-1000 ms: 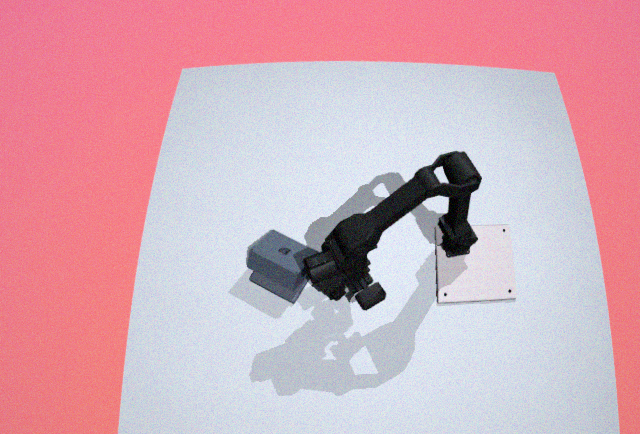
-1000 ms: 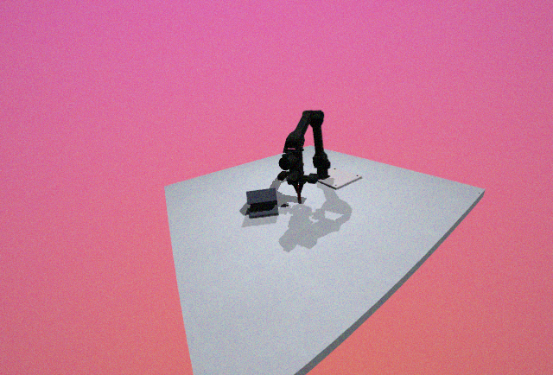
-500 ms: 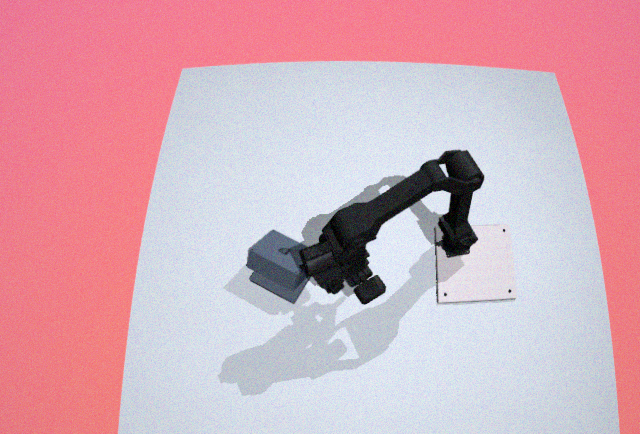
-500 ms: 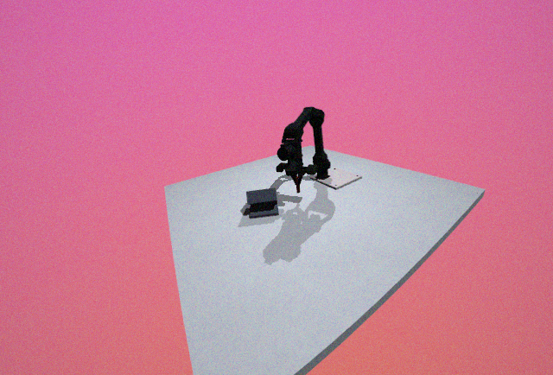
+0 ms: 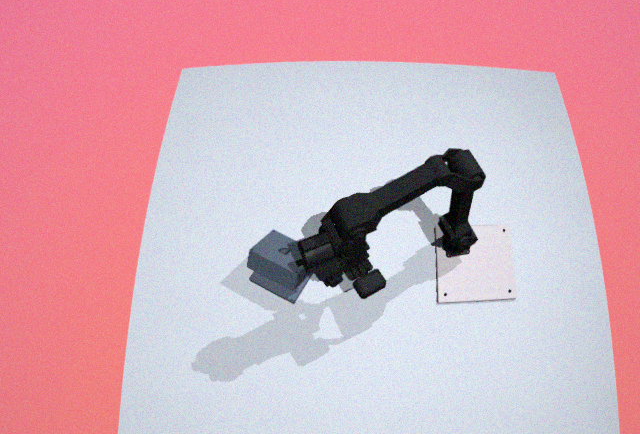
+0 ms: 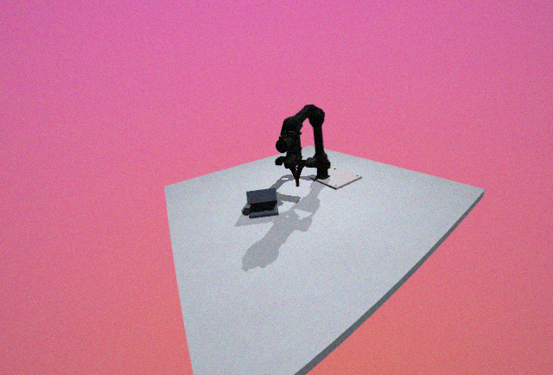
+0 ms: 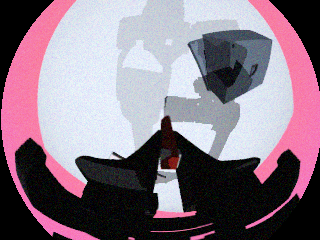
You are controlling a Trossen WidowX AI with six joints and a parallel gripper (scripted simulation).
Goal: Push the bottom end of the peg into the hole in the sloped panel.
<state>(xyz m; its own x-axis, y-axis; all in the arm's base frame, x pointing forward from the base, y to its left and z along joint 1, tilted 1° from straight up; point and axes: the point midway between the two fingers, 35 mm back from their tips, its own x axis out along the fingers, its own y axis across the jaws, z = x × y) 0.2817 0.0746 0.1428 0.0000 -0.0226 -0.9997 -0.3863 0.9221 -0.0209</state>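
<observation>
Right now the sloped panel is 16 cm ahead of my gripper tip, 8 cm to the right of it and 5 cm below it. Also, from my gripper tip: peg (2 cm above).
</observation>
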